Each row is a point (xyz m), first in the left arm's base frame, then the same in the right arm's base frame.
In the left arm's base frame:
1: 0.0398 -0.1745 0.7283
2: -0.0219 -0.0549 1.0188
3: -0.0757 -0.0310 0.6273
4: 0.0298 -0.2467 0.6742
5: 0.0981 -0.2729 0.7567
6: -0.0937 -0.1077 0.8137
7: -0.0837 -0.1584 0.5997
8: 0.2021 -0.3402 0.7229
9: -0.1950 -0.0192 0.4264
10: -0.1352 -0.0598 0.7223
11: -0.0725 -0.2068 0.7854
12: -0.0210 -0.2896 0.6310
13: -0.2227 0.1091 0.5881
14: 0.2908 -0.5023 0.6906
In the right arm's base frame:
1: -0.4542 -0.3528 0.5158
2: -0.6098 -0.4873 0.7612
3: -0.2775 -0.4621 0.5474
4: -0.4213 -0.2750 0.4826
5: -0.5314 -0.2700 0.4832
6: -0.4208 -0.4023 0.6771
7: -0.2765 -0.3333 0.5259
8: -0.5849 -0.2198 0.3778
9: -0.0491 -0.4320 0.5067
10: -0.3167 -0.4325 0.6522
11: -0.4322 -0.3064 0.6353
12: -0.3650 -0.2195 0.4894
13: -0.1280 -0.5685 0.6428
14: -0.6482 -0.0742 0.2779

